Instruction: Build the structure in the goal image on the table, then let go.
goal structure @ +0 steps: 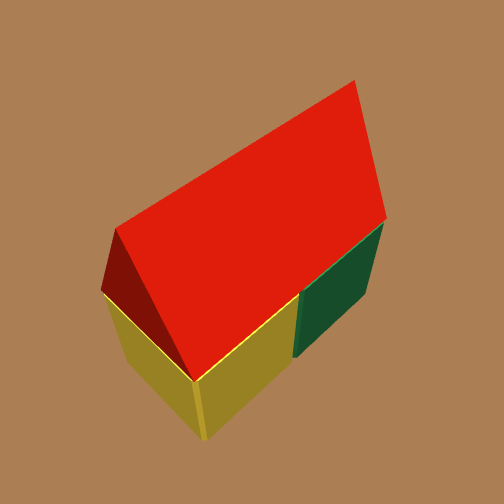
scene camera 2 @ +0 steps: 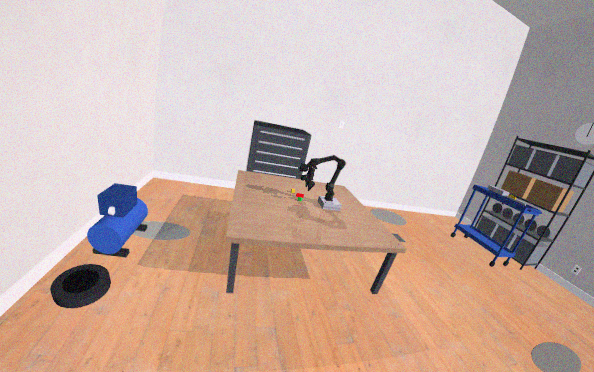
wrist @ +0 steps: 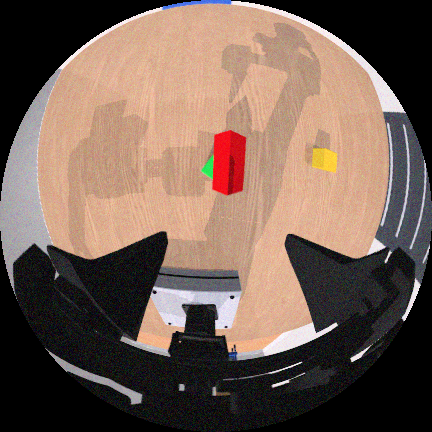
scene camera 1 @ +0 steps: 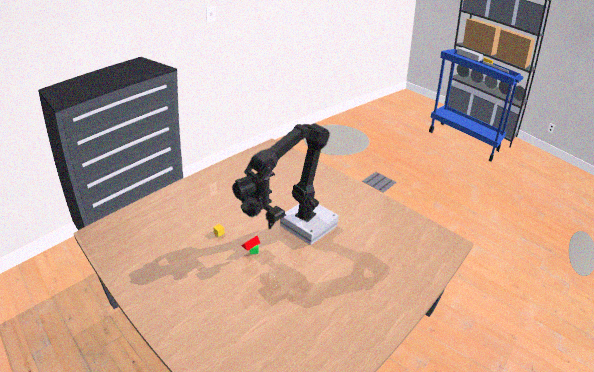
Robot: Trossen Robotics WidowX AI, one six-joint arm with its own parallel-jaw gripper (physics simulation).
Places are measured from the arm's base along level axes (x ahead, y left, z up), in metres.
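Pixels of known places: gripper, fingertip midpoint: (scene camera 2: 307, 189) (wrist: 228, 239) (scene camera 1: 261, 222); arm's base, link origin: (scene camera 2: 328, 199) (wrist: 200, 311) (scene camera 1: 305, 215).
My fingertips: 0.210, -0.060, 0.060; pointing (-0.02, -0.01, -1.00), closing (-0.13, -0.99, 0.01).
Observation:
For each thing: its top centre in the pictures, then the offset to it from my fingertips, as dx, dy, dz. Level surfaces: height alone.
- long red block, top centre: (wrist: 236, 162) (scene camera 1: 249, 238) (scene camera 2: 300, 193) +0.050, -0.016, -0.053
- green block, top centre: (wrist: 220, 167) (scene camera 1: 253, 244) (scene camera 2: 300, 196) +0.045, -0.002, -0.083
- small yellow cube, top centre: (wrist: 330, 160) (scene camera 1: 218, 227) (scene camera 2: 293, 189) +0.059, -0.176, -0.083
- table, surface height: dz -0.115
A long red block (scene camera 1: 251, 243) (scene camera 2: 300, 195) (wrist: 229, 162) lies over part of a green block (scene camera 1: 254, 250) (scene camera 2: 300, 199) (wrist: 208, 169). In the wrist view a lengthwise ridge faces up, and a green corner shows at its left. The red block looks slanted in the first scene view; how the two touch is hidden. A small yellow cube (scene camera 1: 219, 230) (scene camera 2: 293, 191) (wrist: 324, 160) sits apart on the table (scene camera 1: 320, 340) (scene camera 2: 265, 230) (wrist: 125, 65), toward the cabinet side. My gripper (scene camera 1: 262, 218) (wrist: 228, 239) is wide open and empty, above the table, near the blocks on the arm-base side.
The arm's pale base plate (scene camera 1: 324, 219) (scene camera 2: 336, 205) (wrist: 170, 300) stands on the table behind the blocks. A dark drawer cabinet (scene camera 1: 120, 130) (scene camera 2: 280, 145) stands beyond the table edge. A blue cart (scene camera 1: 467, 126) (scene camera 2: 482, 241) stands away on the floor. Arm shadows cross the tabletop.

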